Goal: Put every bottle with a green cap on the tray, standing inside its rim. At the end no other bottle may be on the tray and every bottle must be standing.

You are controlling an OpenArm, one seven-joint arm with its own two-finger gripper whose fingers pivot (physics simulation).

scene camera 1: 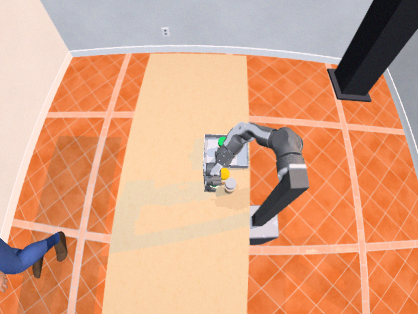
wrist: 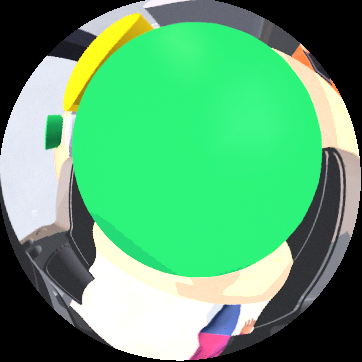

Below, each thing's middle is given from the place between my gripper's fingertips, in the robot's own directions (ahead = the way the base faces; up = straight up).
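Labels:
That grey tray [scene camera 1: 210,140] is 9 cm behind my hand and 4 cm below it, and it is also 20 cm to the right of my hand.

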